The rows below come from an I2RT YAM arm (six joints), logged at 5 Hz.
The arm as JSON. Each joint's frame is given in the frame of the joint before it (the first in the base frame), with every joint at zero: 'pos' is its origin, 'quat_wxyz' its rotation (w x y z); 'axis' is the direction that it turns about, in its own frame. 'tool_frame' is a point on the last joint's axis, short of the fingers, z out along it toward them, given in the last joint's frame.
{
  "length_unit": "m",
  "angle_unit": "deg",
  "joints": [
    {
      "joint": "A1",
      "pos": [
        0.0,
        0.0,
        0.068
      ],
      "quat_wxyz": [
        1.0,
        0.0,
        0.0,
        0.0
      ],
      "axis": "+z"
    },
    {
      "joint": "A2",
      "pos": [
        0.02,
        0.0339,
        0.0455
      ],
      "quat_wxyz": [
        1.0,
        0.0,
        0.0,
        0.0
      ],
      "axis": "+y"
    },
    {
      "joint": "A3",
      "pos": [
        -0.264,
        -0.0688,
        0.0
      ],
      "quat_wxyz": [
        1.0,
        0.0,
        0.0,
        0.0
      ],
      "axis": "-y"
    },
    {
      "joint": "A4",
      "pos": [
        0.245,
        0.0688,
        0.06
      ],
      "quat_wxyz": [
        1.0,
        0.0,
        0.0,
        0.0
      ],
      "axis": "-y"
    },
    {
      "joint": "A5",
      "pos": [
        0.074,
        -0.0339,
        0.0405
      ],
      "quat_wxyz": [
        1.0,
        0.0,
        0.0,
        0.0
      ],
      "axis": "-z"
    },
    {
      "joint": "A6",
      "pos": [
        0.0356,
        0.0,
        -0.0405
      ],
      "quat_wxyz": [
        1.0,
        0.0,
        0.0,
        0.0
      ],
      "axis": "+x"
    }
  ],
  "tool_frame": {
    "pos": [
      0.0,
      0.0,
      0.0
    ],
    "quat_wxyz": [
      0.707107,
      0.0,
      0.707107,
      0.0
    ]
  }
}
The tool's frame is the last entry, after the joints.
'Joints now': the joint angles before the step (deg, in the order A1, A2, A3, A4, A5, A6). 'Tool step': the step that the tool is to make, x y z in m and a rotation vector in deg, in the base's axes. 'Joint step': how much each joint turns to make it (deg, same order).
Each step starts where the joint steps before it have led.
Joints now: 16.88, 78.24, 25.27, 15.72, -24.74, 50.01
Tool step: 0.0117, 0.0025, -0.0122, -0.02, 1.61, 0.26
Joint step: -0.31, 5.76, 1.48, 2.73, -0.73, 0.00
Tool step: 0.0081, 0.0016, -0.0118, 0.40, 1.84, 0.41
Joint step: -0.30, 4.67, 1.06, 2.08, -1.12, 0.27
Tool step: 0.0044, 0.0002, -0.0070, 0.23, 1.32, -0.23
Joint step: -0.27, 2.57, 0.63, 0.94, -0.41, 0.47
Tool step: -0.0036, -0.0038, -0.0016, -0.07, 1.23, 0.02
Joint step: -0.65, -0.64, -0.62, -1.35, -0.68, -0.29
